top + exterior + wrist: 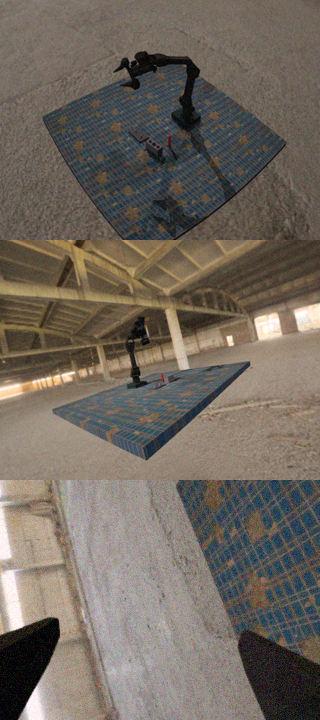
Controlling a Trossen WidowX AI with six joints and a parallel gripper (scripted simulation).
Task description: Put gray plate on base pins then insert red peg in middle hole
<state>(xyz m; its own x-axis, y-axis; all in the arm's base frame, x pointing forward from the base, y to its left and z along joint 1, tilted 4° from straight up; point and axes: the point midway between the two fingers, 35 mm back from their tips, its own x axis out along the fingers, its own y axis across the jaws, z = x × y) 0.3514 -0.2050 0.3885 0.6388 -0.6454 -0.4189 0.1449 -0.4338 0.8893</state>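
Now: gripper tip 36 cm above the gray plate, 25 cm to the right of it and 4 cm past it. The rest, counted from my gripper tip: pin base (39 cm below, 10 cm to the left, 7 cm behind); then red peg (36 cm below, 29 cm to the left, 13 cm behind).
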